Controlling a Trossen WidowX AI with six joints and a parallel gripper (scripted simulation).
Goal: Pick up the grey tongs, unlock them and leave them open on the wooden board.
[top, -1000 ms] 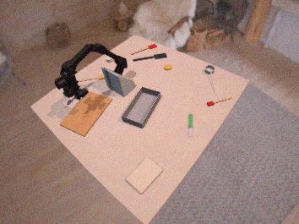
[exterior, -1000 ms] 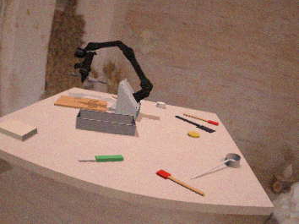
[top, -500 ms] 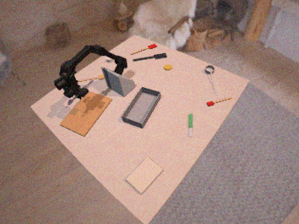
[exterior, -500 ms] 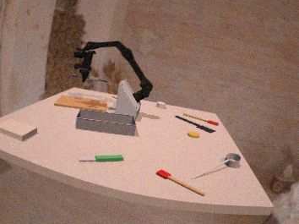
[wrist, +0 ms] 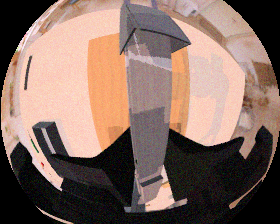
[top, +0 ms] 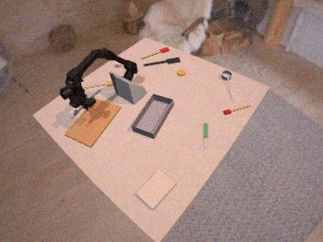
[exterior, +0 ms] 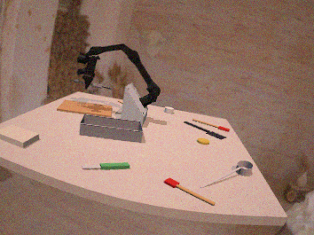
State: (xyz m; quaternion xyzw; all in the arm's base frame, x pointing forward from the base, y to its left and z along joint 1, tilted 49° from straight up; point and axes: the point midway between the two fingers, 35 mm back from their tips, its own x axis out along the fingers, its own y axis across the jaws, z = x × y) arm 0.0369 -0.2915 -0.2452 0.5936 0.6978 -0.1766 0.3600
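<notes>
Right now my gripper tip is 1 cm to the right of the orange wooden board and 13 cm above it. Also, from my gripper tip: grey roasting tin: 31 cm ahead, 30 cm to the left, 11 cm below; then green-handled tool: 66 cm ahead, 39 cm to the left, 13 cm below; then pale block: 66 cm ahead, 5 cm to the right, 12 cm below.
</notes>
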